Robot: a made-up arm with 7 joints.
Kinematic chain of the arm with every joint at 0, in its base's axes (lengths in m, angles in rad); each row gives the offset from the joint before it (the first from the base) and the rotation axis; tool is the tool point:
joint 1: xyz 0 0 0.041 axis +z
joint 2: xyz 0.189 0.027 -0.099 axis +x
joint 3: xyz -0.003 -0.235 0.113 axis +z
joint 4: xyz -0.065 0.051 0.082 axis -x
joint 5: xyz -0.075 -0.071 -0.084 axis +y
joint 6: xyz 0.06 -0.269 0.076 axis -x
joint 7: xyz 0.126 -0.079 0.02 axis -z
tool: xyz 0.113 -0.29 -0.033
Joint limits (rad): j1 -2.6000..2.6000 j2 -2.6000..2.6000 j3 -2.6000..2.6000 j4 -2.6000..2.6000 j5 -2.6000..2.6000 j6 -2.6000..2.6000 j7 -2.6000..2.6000
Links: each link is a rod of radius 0.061 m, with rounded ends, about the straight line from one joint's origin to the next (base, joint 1, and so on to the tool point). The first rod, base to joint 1, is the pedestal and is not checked.
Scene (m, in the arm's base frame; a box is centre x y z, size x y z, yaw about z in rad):
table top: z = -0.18
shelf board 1: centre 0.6 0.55 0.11 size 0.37 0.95 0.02 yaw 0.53
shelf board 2: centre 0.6 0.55 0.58 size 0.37 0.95 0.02 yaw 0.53
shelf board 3: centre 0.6 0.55 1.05 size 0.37 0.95 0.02 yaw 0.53
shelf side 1: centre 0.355 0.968 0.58 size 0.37 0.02 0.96 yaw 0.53
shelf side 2: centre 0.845 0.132 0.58 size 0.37 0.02 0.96 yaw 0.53
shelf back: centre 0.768 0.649 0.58 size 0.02 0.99 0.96 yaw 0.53
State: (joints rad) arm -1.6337 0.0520 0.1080 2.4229 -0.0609 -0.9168 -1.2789
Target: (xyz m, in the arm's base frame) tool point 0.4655 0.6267 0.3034
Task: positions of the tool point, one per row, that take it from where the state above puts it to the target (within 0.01 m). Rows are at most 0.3 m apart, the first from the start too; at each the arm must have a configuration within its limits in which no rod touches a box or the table.
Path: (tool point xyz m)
1: 0.3046 -0.3929 0.4097
2: 0.4554 -0.1864 0.4007
3: 0.4958 0.0663 0.3774
4: 0.4145 0.3095 0.3433
5: 0.2285 0.4878 0.3034
6: 0.3738 0.5550 0.3211
7: 0.4655 0.6267 0.3034

